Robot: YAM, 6 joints.
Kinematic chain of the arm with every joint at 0, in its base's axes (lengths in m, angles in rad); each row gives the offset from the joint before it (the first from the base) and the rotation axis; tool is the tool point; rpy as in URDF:
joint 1: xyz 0 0 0.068 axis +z
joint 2: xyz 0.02 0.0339 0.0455 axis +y
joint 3: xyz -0.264 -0.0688 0 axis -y
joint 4: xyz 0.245 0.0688 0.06 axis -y
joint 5: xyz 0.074 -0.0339 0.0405 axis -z
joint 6: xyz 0.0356 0 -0.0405 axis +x
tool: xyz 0 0 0 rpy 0 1.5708 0
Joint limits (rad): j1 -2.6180..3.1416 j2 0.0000..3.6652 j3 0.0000..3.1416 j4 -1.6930..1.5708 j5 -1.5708..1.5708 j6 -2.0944..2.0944
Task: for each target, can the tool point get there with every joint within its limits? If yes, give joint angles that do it. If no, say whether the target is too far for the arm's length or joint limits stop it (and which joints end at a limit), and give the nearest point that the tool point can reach.
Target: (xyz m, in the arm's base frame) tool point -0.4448 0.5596 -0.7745
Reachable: no: too far | nearest point -0.2729 0.3433 -0.3265 | short by 0.526 m
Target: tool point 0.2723 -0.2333 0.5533
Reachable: yes | joints 2.3521 0.9049 2.7323 1.2035 0.9523 -1.5439
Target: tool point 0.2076 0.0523 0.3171
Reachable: yes | joints 0.0969 0.9694 0.6551 0.3661 -1.1165 1.1637
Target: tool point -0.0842 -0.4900 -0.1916
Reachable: yes | joints -1.6839 3.2829 2.2431 -0.1076 0.9216 -0.2840
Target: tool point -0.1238 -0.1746 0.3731
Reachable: yes | joints -2.1431 0.9530 0.9998 -0.2990 0.2711 1.3781
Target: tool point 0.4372 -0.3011 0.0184
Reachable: yes | joints -0.5459 3.0723 2.7490 -1.2992 1.0229 1.4067
